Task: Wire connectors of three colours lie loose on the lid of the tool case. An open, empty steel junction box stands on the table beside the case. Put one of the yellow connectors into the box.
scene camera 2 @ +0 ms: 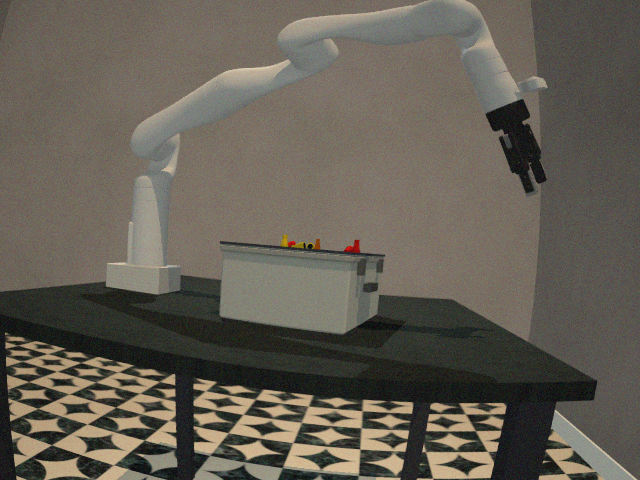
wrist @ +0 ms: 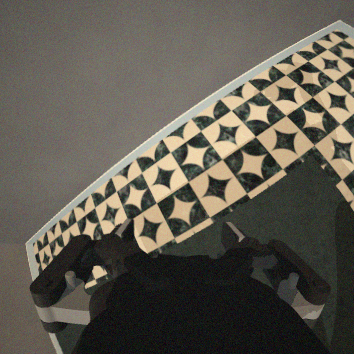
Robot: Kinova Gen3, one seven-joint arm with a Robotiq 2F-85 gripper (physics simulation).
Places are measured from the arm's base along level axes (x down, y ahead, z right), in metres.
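Pixels of known places: gripper, fingertip midpoint: (scene camera 2: 537,188) (wrist: 178,230); arm's base, link origin: (scene camera 2: 148,265).
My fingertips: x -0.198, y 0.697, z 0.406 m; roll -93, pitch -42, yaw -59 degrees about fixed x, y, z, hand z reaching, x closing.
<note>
For each thing: its top centre in the pictures, then the offset to it from my fingertips. Level surfaces: height alone.
- tool case, top centre: (scene camera 2: 314,249) dy -0.342, dx +0.129, dz -0.211 m
- yellow connector, top centre: (scene camera 2: 285,234) dy -0.396, dx +0.109, dz -0.199 m
- orange connector, top centre: (scene camera 2: 317,238) dy -0.337, dx +0.111, dz -0.210 m
- red connector, top centre: (scene camera 2: 356,239) dy -0.261, dx +0.106, dz -0.244 m
- dark table, surface height: dx +0.254 m
The tool case (scene camera 2: 284,290) stands on the table in the scene view. On its lid (scene camera 2: 248,244), seen nearly edge-on, one yellow connector (scene camera 2: 284,241) stands upright near the middle. More yellow (scene camera 2: 298,245) lies low just right of it; how many pieces that is I cannot tell. An orange connector (scene camera 2: 317,243) stands beside these. A red connector (scene camera 2: 356,245) stands farther right, with red pieces low beside it and by the yellow ones. My gripper (scene camera 2: 536,186) (wrist: 178,230) is open and empty, high above and right of the case, pointing down and outward. The junction box shows in neither view.
The dark table (scene camera 2: 289,366) (wrist: 295,210) carries the arm's white base (scene camera 2: 136,277) at the back left. The case's front wall hides the table behind it. The wrist view shows the table's edge, the checkered floor (wrist: 215,187) and the wall (wrist: 100,90).
</note>
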